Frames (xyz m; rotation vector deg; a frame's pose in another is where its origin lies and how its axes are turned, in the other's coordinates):
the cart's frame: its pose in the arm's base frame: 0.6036 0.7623 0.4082 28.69 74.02 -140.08
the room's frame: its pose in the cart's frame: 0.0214 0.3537 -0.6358 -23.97 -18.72 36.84
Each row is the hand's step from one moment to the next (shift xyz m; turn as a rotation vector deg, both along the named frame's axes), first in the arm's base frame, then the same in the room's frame.
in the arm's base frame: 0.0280 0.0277 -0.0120 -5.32 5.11 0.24
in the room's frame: -0.0187 0.0319 -0.0181 -0.90 -4.23 -5.98
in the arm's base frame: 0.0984 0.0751 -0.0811 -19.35 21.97 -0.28
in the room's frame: -0.0254 0.1316 -0.0628 -4.37 -14.54 -25.03
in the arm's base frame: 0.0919 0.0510 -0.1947 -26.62 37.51 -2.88
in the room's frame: 0.0719 0.1858 -0.0963 -8.38 -18.15 -41.53
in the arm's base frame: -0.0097 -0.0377 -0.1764 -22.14 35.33 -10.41
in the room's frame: 0.1511 0.0844 -0.0518 -3.62 -10.48 -41.52
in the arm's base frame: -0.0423 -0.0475 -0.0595 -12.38 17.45 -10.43
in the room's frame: 0.0868 -0.0067 -0.0029 2.57 -3.53 -23.40
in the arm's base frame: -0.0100 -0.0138 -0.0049 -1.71 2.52 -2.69
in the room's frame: 0.0155 -0.0067 0.0055 1.18 0.19 -3.88
